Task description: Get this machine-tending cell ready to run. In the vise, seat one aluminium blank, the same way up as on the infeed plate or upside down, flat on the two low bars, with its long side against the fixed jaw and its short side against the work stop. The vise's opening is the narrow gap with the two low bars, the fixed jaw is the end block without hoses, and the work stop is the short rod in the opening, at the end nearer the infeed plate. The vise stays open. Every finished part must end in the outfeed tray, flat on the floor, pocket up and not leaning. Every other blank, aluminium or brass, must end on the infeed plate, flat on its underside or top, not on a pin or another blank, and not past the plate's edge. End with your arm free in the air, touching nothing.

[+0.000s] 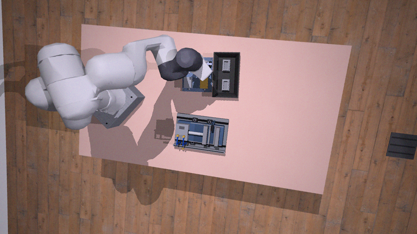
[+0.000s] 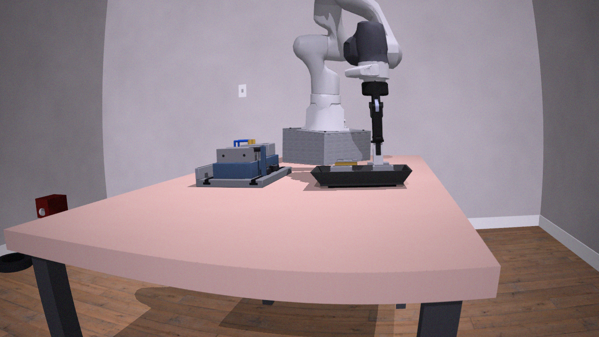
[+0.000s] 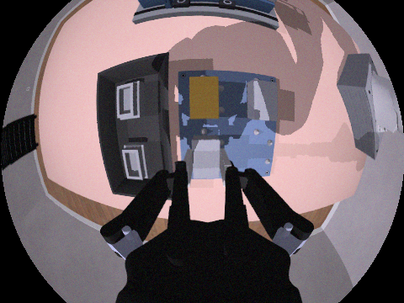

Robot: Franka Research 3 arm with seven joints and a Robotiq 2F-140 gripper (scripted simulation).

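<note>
Right now my hand is 9 cm to the left of the brass blank, 4 cm above it and 1 cm short of it. From my hand the other things lie so: cylinder 37 cm to the right, 8 cm behind, 1 cm above; then vise 37 cm to the right, 2 cm below, 2 cm ahead; then aluminium blank 4 cm below.
</note>
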